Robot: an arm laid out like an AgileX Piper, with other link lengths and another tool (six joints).
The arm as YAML. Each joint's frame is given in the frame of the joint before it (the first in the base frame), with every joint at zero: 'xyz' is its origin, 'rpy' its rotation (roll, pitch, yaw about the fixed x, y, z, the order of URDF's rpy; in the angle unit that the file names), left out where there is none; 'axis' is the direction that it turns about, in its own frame. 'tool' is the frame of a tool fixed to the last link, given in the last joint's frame.
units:
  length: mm
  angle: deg
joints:
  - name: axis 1
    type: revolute
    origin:
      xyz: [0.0, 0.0, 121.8]
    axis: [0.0, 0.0, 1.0]
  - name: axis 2
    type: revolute
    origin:
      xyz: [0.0, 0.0, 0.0]
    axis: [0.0, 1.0, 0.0]
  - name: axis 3
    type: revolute
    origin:
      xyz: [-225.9, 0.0, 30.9]
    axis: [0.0, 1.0, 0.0]
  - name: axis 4
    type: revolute
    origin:
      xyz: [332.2, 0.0, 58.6]
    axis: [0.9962, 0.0, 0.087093]
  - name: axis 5
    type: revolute
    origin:
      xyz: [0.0, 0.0, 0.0]
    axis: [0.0, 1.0, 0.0]
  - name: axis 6
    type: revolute
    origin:
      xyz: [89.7, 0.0, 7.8]
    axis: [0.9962, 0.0, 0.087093]
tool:
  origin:
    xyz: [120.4, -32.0, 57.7]
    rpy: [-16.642, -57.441, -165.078]
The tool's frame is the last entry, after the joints.
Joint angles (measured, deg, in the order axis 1, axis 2, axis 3, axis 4, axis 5, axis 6), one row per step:
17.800 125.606 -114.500 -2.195 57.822 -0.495
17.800 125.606 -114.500 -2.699 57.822 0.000
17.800 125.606 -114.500 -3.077 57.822 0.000
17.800 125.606 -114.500 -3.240 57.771 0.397
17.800 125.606 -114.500 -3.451 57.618 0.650
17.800 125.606 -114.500 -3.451 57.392 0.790
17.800 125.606 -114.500 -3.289 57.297 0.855
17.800 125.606 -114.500 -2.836 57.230 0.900
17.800 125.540 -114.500 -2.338 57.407 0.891
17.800 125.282 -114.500 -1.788 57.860 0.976
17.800 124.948 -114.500 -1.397 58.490 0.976
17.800 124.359 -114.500 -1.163 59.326 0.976
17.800 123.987 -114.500 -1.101 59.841 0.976
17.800 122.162 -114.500 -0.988 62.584 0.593
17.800 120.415 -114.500 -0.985 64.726 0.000
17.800 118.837 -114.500 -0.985 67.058 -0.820
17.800 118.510 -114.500 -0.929 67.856 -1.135
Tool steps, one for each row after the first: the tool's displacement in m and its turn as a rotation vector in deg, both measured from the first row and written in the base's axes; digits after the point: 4 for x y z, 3 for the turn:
0.0003 -0.0018 0.0002 -0.265 -0.104 -0.391
0.0007 -0.0027 0.0005 -0.622 -0.220 -0.350
0.0009 -0.0035 0.0007 -0.589 -0.280 -0.687
0.0015 -0.0041 0.0011 -0.630 -0.466 -0.883
0.0021 -0.0040 0.0016 -0.497 -0.667 -0.996
0.0022 -0.0035 0.0017 -0.286 -0.700 -1.067
0.0019 -0.0023 0.0016 0.182 -0.617 -1.155
0.0010 -0.0012 0.0015 0.612 -0.357 -1.210
-0.0007 -0.0004 0.0029 1.105 0.009 -1.362
-0.0028 0.0000 0.0048 1.378 0.412 -1.422
-0.0054 -0.0001 0.0091 1.520 0.719 -1.465
-0.0069 -0.0005 0.0119 1.532 0.873 -1.482
-0.0151 -0.0026 0.0253 1.185 1.736 -1.207
-0.0218 -0.0043 0.0392 0.818 2.047 -0.713
-0.0293 -0.0061 0.0507 0.250 2.676 -0.018
-0.0318 -0.0065 0.0524 0.033 3.109 0.252

